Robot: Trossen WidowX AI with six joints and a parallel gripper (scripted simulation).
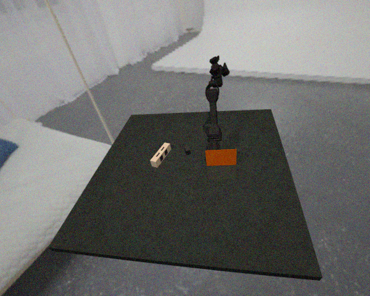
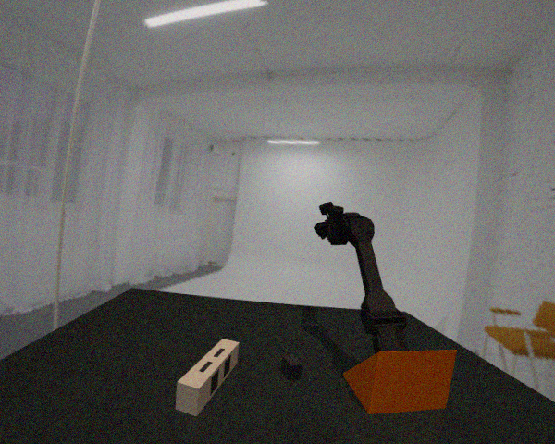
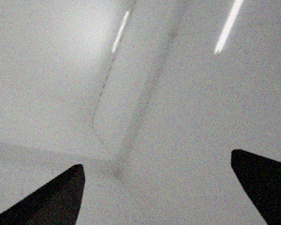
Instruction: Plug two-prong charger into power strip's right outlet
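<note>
Now: gripper tip 29 cm short of the dark two-prong charger, 59 cm to the right of it and 41 cm above it.
</note>
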